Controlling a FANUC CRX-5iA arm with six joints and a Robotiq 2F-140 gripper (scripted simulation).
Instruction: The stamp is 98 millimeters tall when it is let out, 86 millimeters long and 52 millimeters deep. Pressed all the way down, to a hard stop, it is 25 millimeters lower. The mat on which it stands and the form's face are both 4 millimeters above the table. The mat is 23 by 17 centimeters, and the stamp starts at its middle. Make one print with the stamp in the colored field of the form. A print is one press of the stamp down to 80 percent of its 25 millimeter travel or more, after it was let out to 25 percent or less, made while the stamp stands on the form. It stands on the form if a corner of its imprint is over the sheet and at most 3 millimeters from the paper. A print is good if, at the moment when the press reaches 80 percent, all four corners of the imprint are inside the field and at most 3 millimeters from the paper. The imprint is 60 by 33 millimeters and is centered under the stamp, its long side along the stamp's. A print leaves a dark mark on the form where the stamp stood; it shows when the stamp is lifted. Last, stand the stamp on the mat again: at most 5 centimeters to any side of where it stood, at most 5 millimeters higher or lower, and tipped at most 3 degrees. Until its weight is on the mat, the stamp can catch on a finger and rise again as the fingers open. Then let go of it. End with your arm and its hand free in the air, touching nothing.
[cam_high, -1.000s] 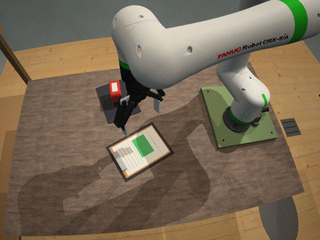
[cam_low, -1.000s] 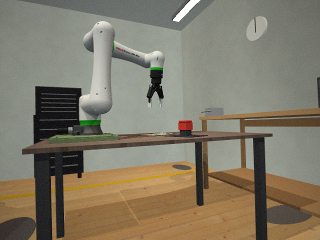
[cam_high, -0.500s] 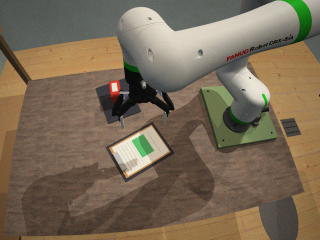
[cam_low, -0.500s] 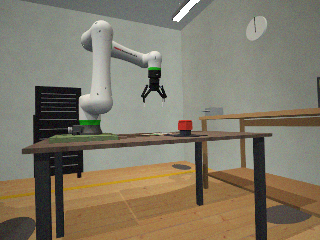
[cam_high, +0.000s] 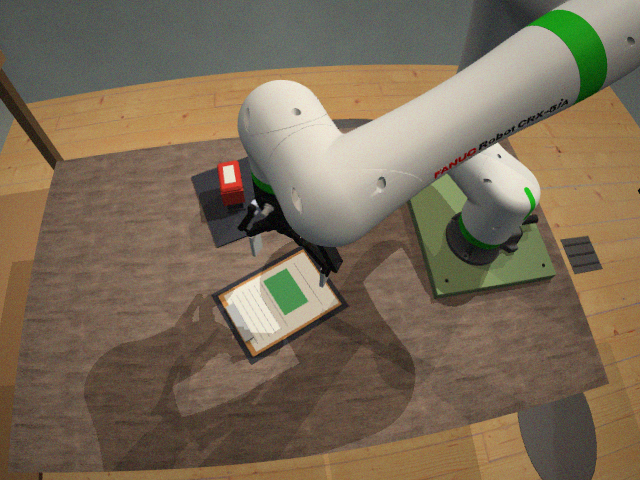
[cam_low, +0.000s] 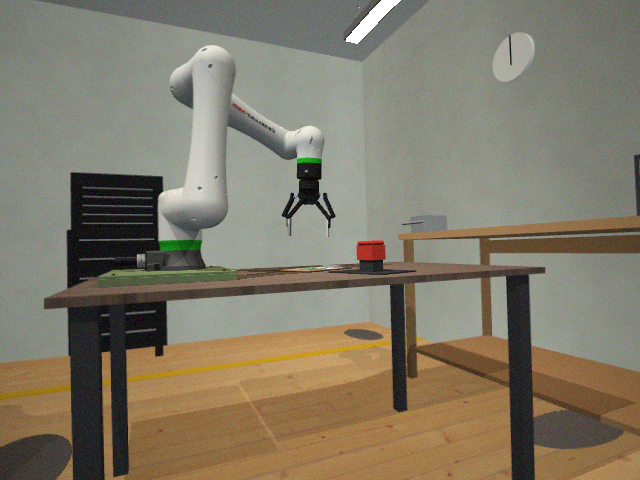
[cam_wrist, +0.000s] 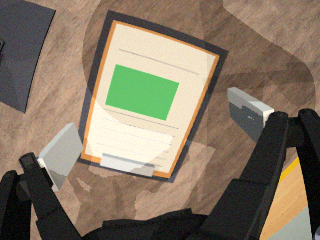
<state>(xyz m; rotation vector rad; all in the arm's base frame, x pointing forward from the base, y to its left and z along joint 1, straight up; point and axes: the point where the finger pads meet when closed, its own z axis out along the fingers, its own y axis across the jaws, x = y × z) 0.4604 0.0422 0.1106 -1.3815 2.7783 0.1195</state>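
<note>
The red stamp is 100 mm ahead of my hand, 260 mm to the right of it and 90 mm below it. The rest, counted from my hand: dark mat: 100 mm ahead, 260 mm to the right, 130 mm below; then form on clipboard: 40 mm ahead, 30 mm to the left, 130 mm below.
</note>
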